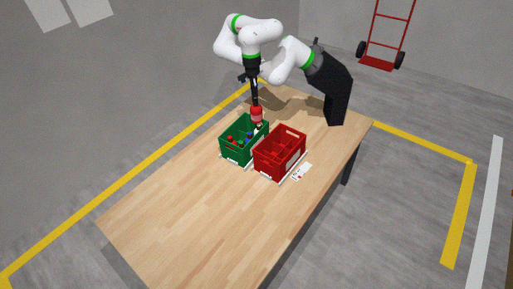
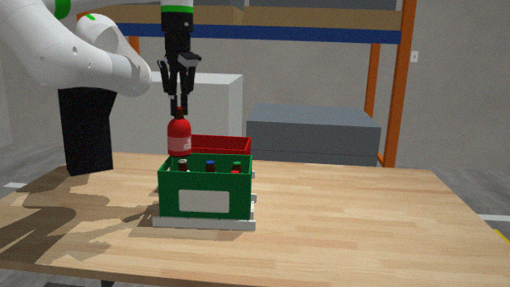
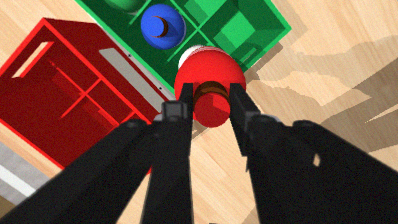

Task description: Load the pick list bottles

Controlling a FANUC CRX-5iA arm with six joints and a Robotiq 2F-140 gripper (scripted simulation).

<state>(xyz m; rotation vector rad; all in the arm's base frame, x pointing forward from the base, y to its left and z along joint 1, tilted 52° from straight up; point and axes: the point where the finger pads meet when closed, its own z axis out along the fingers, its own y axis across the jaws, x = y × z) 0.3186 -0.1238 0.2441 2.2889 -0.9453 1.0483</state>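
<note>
Now: the red-capped bottle 80 mm below my hand. From my hand the other things lie so: green crate (90 mm ahead, 50 mm to the right, 270 mm below); blue-label bottle (100 mm ahead, 10 mm to the right, 260 mm below); white-capped bottle (10 mm ahead, 10 mm to the left, 260 mm below).
</note>
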